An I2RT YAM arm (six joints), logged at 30 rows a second.
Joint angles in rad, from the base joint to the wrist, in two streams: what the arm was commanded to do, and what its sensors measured. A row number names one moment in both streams.
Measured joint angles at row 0:
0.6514, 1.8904, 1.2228, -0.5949, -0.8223, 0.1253
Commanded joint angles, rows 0 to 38:
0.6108, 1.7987, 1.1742, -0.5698, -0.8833, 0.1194
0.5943, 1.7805, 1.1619, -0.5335, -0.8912, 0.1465
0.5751, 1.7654, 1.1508, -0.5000, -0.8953, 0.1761
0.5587, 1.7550, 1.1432, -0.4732, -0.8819, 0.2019
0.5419, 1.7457, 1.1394, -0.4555, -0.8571, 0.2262
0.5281, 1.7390, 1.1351, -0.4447, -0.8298, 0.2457
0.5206, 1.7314, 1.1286, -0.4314, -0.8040, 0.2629
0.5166, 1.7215, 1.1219, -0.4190, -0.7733, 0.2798
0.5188, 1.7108, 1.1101, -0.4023, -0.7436, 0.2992
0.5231, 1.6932, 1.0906, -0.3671, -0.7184, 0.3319
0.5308, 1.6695, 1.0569, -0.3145, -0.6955, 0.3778
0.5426, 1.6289, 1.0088, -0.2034, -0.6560, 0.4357
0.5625, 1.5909, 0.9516, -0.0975, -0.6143, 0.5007
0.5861, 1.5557, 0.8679, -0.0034, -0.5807, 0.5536
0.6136, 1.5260, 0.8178, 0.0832, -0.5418, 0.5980
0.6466, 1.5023, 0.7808, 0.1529, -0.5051, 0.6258
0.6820, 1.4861, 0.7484, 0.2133, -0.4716, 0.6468
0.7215, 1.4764, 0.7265, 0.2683, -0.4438, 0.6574
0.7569, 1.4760, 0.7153, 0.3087, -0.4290, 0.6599
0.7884, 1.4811, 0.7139, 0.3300, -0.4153, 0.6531
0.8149, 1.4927, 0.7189, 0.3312, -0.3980, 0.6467
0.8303, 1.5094, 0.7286, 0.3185, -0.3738, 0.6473
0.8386, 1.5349, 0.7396, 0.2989, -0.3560, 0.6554
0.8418, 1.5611, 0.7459, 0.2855, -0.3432, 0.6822
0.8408, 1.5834, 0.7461, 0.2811, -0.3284, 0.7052
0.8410, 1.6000, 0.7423, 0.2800, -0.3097, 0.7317
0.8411, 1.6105, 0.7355, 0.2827, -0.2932, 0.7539
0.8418, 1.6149, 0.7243, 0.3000, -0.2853, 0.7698
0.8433, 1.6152, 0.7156, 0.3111, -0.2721, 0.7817
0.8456, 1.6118, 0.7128, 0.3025, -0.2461, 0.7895
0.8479, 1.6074, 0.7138, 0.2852, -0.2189, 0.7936
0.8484, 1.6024, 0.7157, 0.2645, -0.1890, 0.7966
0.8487, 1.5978, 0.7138, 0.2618, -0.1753, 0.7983
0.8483, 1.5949, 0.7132, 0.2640, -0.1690, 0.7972
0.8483, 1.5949, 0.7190, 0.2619, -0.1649, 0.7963
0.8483, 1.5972, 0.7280, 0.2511, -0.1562, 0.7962
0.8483, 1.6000, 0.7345, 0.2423, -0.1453, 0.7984
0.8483, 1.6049, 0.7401, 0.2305, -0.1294, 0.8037
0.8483, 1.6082, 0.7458, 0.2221, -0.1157, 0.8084
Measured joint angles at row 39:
0.8448, 1.6157, 0.7193, 0.2527, -0.2180, 0.7834
